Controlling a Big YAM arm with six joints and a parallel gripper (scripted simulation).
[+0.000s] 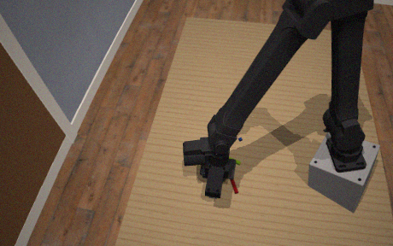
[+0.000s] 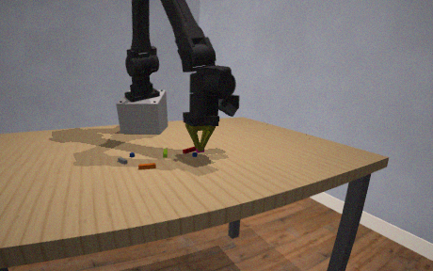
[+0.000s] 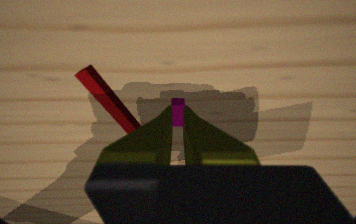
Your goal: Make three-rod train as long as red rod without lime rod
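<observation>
My gripper is now 1 cm above the magenta rod. From my hand the other things lie so: orange rod: 1 cm ahead, 16 cm to the right, 2 cm below; then red rod: 5 cm behind, 1 cm to the left, 2 cm below; then lime rod: 6 cm behind, 7 cm to the right, 2 cm below.
</observation>
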